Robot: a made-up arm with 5 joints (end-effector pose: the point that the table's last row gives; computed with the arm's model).
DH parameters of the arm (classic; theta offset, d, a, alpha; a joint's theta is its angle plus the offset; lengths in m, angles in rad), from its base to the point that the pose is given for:
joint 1: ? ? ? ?
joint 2: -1.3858 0 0.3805 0
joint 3: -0.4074 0 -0.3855 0
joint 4: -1.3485 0 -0.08 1.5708
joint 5: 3.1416 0.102 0 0
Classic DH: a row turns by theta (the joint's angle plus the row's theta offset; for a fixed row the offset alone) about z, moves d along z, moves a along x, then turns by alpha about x.
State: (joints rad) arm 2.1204 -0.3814 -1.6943 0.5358 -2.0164
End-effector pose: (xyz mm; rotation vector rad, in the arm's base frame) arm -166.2 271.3 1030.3 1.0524 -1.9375 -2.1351
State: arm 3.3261 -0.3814 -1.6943 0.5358 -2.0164
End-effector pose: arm -312.7 -58.4 1030.3 1.6011 -0.8140 -1.3814
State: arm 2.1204 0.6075 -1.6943 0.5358 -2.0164
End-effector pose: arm -399.5 652.3 446.4 1.4301 -2.6328 -0.8460
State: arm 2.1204 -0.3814 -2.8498 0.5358 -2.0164
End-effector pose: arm 115.3 -188.2 1190.6 0.3214 -0.5917 -2.9647
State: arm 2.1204 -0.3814 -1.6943 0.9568 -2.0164
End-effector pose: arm -177.8 290.3 980.9 1.2490 -2.2995 -1.6366
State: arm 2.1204 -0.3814 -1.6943 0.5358 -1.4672
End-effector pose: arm -166.2 271.3 1030.3 0.4383 -1.9330 -1.8203
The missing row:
joint 1: 0 0.324 0 -1.5708
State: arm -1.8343 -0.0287 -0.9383 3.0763 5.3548
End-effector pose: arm -75.1 -278.5 540.0 -0.9335 0.4543 0.3445
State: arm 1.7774 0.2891 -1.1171 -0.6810 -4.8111
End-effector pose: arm -126.1 601.8 544.4 -1.6141 -0.2483 0.0828
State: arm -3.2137 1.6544 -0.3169 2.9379 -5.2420
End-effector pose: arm -79.0 5.7 169.0 -0.6208 -0.9976 0.8599
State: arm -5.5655 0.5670 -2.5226 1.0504 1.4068
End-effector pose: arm 532.0 464.4 821.8 -2.1594 0.7749 -0.5433
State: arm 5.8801 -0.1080 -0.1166 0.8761 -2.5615
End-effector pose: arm 181.8 -77.5 226.1 -1.1762 -2.1967 0.0744
